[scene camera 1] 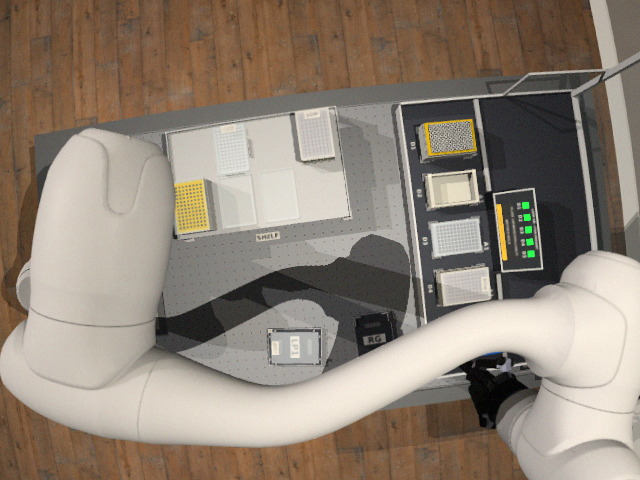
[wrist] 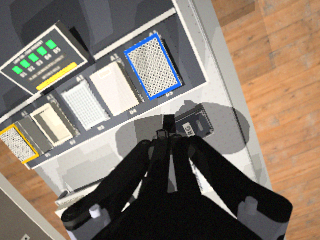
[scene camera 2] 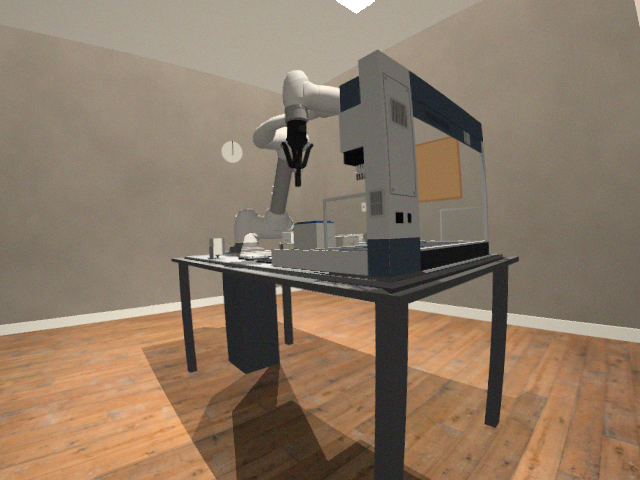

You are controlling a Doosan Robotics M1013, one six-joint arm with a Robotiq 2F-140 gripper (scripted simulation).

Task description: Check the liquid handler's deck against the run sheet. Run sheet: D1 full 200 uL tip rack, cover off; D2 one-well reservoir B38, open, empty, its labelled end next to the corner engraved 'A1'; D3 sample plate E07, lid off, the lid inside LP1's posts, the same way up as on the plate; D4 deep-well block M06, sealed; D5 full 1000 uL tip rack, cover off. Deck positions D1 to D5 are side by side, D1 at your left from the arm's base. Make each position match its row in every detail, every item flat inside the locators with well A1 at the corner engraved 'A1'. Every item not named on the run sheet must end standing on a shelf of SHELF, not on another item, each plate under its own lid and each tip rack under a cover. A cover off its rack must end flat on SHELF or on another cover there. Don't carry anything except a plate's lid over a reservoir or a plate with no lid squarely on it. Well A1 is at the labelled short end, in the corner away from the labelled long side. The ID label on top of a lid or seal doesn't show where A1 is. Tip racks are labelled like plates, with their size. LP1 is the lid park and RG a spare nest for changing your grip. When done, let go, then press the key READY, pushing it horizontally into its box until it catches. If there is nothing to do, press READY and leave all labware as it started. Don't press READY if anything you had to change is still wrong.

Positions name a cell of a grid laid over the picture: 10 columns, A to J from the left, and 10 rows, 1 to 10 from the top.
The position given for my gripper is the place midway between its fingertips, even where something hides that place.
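Observation:
I can see my gripper (scene camera 1: H8). A blue-framed tip rack (scene camera 2: E5) (wrist: E3) is visible to me as well, and so is a cream reservoir (scene camera 1: H4) (wrist: B5). There is a deep-well block (scene camera 1: H6) (wrist: D4) here too. I also see a shelf (scene camera 1: E3).

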